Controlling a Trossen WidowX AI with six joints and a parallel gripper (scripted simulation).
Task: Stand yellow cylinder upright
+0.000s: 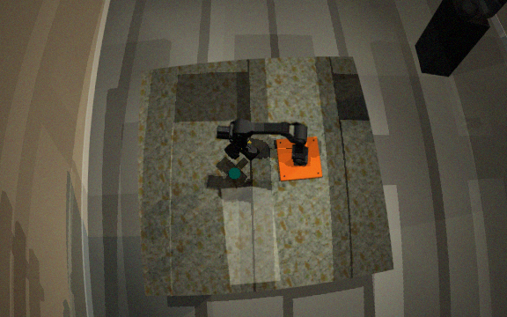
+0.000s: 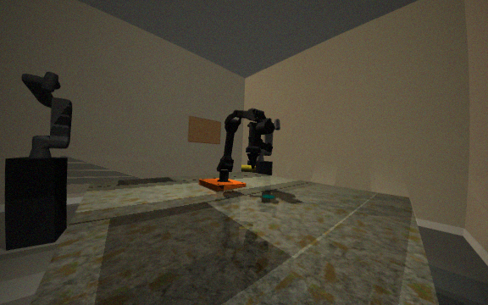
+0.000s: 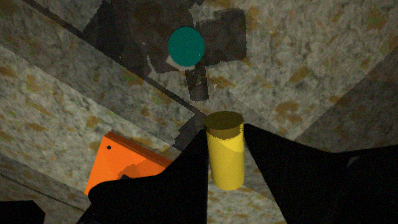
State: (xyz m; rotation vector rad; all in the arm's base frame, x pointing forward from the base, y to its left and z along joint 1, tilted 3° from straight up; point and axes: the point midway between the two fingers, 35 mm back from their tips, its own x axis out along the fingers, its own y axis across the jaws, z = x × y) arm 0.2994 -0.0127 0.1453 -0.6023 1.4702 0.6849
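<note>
Right now my gripper tip is 3 cm short of the cyan circle, 8 cm to the right of it and 14 cm above it. From my gripper tip the other things lie so: yellow cylinder 2 cm behind, 2 cm to the right.
</note>
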